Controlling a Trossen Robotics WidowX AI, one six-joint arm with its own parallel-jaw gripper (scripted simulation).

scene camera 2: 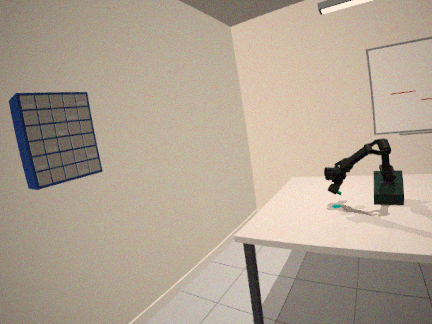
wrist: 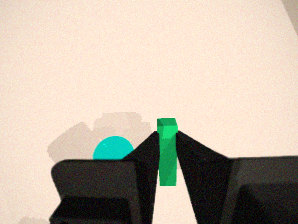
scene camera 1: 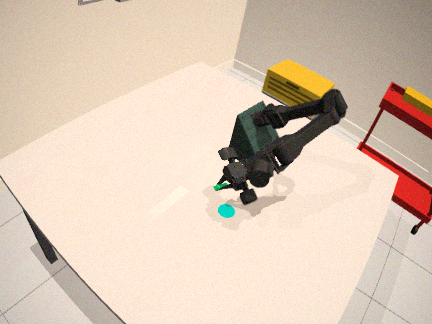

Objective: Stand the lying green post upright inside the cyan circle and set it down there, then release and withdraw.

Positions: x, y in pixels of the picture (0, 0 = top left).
Labels:
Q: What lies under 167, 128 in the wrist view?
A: A green post.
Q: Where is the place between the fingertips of my gripper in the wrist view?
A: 166, 135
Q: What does my gripper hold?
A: A green post.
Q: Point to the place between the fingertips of my gripper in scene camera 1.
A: At 218, 187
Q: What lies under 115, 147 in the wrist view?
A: A cyan circle.

